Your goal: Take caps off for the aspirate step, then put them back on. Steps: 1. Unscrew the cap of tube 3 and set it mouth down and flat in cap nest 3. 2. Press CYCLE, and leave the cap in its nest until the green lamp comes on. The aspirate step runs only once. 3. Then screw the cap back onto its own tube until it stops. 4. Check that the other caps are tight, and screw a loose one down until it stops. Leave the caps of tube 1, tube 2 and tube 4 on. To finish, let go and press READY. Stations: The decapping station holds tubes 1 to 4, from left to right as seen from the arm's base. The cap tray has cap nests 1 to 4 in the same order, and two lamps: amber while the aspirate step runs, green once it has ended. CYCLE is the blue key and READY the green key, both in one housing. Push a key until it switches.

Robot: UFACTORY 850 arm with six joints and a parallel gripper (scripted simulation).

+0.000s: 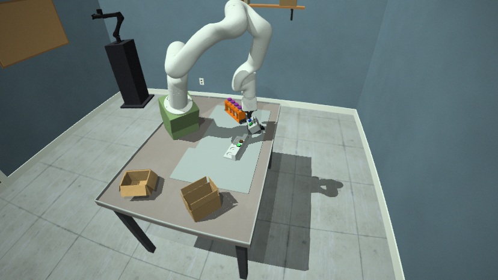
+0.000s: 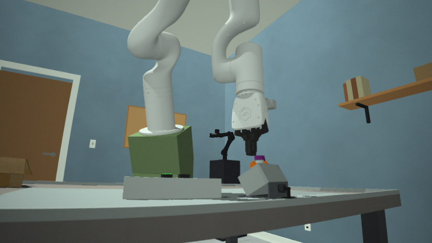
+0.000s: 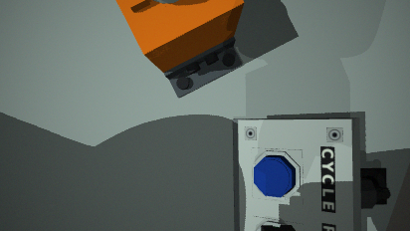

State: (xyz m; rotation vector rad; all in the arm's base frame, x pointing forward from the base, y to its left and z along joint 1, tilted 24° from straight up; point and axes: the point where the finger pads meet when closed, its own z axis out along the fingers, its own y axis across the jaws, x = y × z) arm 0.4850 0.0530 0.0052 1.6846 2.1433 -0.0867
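Now: the green key 6 cm below my hand, 1 cm to the right of it and 1 cm ahead of it. The rest, counted from my hand: blue key (6 cm below, 3 cm to the left); grey key housing (7 cm below, 2 cm ahead, 1 cm to the left).
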